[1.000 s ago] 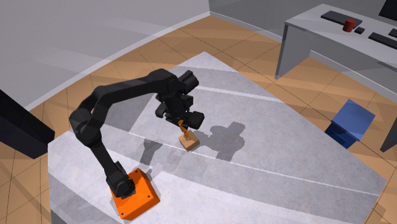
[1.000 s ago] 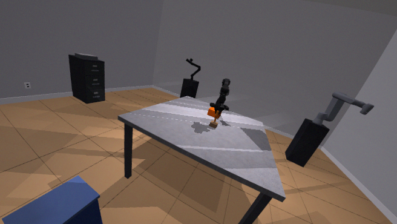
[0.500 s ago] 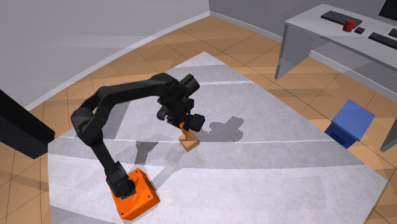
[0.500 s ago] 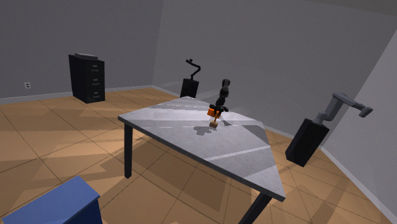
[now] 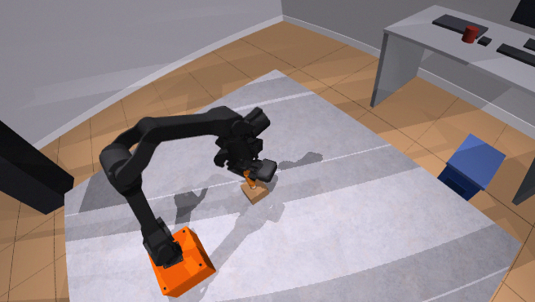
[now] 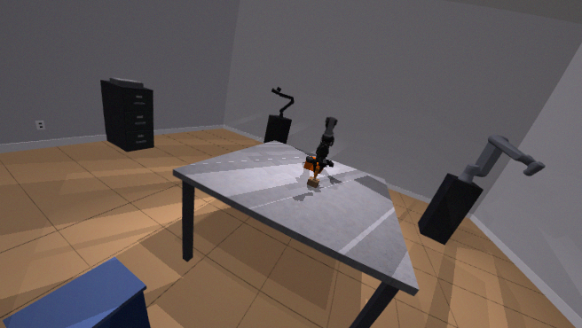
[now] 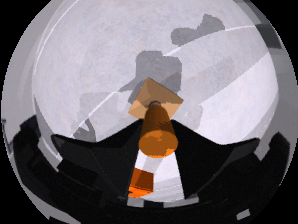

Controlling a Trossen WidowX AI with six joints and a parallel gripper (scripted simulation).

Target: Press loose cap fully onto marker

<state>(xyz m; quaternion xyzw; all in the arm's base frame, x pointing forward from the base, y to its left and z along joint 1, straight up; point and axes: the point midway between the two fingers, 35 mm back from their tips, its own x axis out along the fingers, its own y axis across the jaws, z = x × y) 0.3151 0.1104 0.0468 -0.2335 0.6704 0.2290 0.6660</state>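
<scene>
Right now my gripper tip is 70 mm above the holder block. From my gripper tip the other things lie so: orange cap: 10 mm above.
</scene>
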